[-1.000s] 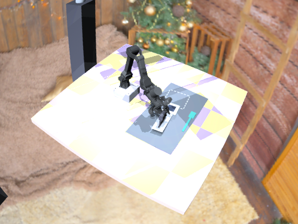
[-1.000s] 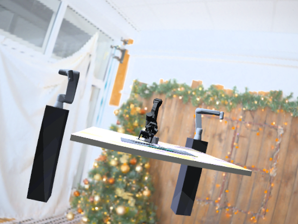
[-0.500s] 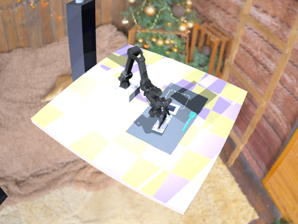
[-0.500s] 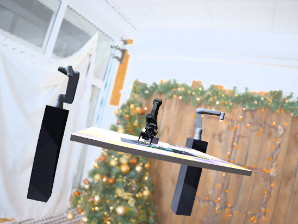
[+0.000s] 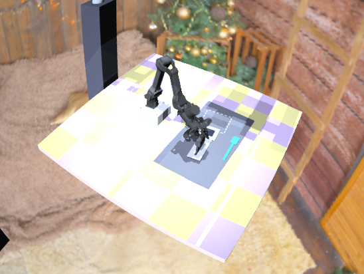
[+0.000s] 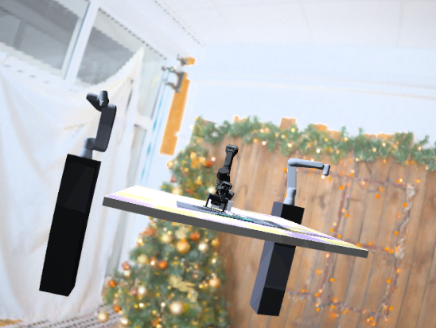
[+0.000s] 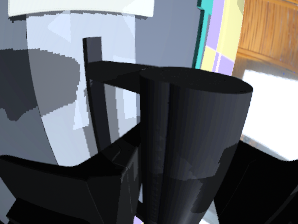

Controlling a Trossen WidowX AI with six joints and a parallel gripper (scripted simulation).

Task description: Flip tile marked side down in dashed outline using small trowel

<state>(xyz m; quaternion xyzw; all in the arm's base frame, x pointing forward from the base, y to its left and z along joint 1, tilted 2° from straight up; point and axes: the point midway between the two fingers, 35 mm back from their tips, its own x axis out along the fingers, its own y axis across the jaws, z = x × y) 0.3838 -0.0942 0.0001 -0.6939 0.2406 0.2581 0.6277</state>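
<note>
My gripper tip is 10 mm past the grey mat, 70 mm to the right of it and 70 mm above it. Also, from my gripper tip: white tile 30 mm behind, 120 mm to the left, 50 mm below; then teal trowel 130 mm ahead, 80 mm to the left, 50 mm below; then plastering float 30 mm behind, 10 mm below.
</note>
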